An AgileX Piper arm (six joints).
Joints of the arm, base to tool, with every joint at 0 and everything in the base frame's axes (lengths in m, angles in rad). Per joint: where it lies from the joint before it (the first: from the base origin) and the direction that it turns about. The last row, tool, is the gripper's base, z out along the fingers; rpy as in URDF.
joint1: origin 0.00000 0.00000 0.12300 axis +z
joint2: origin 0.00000 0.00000 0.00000 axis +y
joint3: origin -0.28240 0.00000 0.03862 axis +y
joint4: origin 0.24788 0.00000 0.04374 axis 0.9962 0 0.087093
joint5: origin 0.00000 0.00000 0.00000 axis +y
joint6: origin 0.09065 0.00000 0.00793 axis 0.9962 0 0.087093
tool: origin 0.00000 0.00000 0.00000 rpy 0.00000 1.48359 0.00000
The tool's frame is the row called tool.
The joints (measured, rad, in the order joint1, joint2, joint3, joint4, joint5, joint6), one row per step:
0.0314 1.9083 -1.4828 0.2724 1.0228 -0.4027
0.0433 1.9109 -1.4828 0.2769 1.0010 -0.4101
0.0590 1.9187 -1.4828 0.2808 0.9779 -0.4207
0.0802 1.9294 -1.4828 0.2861 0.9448 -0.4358
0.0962 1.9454 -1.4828 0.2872 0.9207 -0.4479
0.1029 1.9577 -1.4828 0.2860 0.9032 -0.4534
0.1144 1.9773 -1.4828 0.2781 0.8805 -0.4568
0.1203 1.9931 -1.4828 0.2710 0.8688 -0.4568
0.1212 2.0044 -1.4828 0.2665 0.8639 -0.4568
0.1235 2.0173 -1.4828 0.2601 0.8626 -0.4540
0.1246 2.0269 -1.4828 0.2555 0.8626 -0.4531
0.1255 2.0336 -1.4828 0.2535 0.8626 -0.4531
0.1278 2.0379 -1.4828 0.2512 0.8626 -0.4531
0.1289 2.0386 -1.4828 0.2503 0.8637 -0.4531
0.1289 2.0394 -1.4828 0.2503 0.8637 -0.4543
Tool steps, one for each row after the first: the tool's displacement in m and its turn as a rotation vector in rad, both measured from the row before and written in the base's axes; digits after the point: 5 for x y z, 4 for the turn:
0.00180 0.00482 -0.00054 0.0013 -0.0200 0.0118
0.00221 0.00633 -0.00257 -0.0002 -0.0169 0.0184
0.00296 0.00862 -0.00349 -0.0005 -0.0246 0.0248
0.00274 0.00645 -0.00592 -0.0039 -0.0102 0.0205
0.00223 0.00261 -0.00464 -0.0039 -0.0061 0.0077
0.00289 0.00416 -0.00767 -0.0103 -0.0041 0.0119
0.00184 0.00201 -0.00639 -0.0083 0.0036 0.0059
0.00117 0.00014 -0.00466 -0.0054 0.0060 0.0016
0.00081 0.00061 -0.00545 -0.0066 0.0115 0.0021
0.00051 0.00022 -0.00408 -0.0051 0.0092 0.0023
0.00033 0.00028 -0.00283 -0.0026 0.0064 0.0018
0.00008 0.00082 -0.00183 -0.0026 0.0040 0.0033
-0.00014 0.00040 -0.00033 -0.0009 0.0017 0.0017
0.00004 0.00001 -0.00033 -0.0004 0.0005 0.0011

